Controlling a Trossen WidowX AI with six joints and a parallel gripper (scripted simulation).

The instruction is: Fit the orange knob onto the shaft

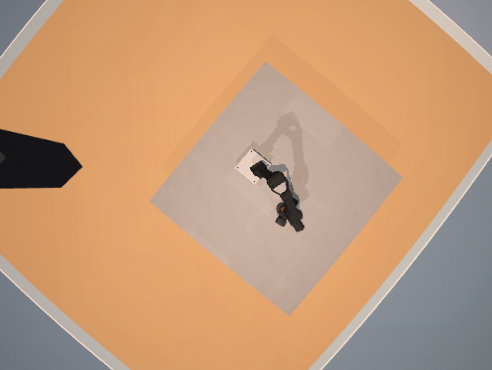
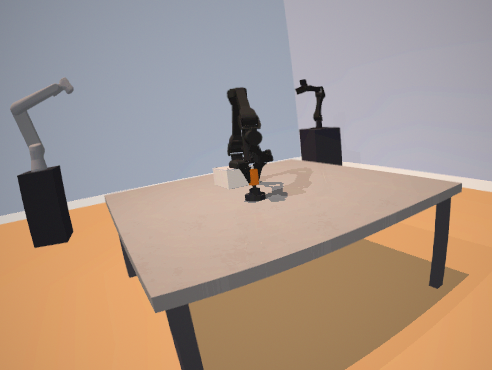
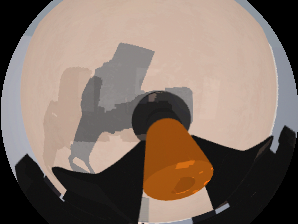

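The orange knob lies 20 mm above my gripper tip. Round my gripper tip: round pedestal (40 mm below).
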